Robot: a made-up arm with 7 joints.
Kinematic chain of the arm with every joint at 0, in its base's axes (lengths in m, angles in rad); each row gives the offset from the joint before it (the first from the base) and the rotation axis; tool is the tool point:
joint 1: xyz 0 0 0 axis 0 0.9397 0.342
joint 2: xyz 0 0 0 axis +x
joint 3: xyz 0 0 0 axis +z
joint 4: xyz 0.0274 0 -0.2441 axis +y
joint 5: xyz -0.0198 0 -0.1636 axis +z
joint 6: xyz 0 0 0 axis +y
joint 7: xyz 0 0 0 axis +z
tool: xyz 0 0 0
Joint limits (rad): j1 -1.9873..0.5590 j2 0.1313..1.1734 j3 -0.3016..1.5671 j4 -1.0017..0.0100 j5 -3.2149..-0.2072 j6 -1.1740..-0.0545 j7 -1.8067..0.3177
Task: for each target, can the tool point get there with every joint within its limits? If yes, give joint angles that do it. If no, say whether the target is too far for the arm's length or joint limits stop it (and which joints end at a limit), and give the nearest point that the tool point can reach.
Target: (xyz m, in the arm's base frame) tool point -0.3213 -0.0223 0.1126
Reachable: no: joint limits stop it (at a limit: joint 1, joint 3, joint 4) | nearest point -0.1965 0.1903 -0.2661 | short by 0.452 m
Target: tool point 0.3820 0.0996 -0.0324
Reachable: yes | joints -1.2494 0.2696 1.0853 -0.7724 -2.9490 -0.4341 -0.4679
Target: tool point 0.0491 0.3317 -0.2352
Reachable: yes | joints -0.0925 0.7917 1.2981 -0.3621 -2.3455 -0.2623 -1.1395
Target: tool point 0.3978 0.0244 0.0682
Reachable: yes | joints -1.5176 0.3000 0.7060 -0.5833 -1.6603 -0.7252 -1.1832
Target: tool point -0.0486 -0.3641 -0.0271
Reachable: no: joint limits stop it (at a limit: joint 1, joint 2, joint 3, joint 4) | nearest point 0.2428 -0.2049 0.2115 | short by 0.409 m
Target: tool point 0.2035 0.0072 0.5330
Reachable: no: too far | nearest point 0.2243 0.0520 0.3043 | short by 0.234 m
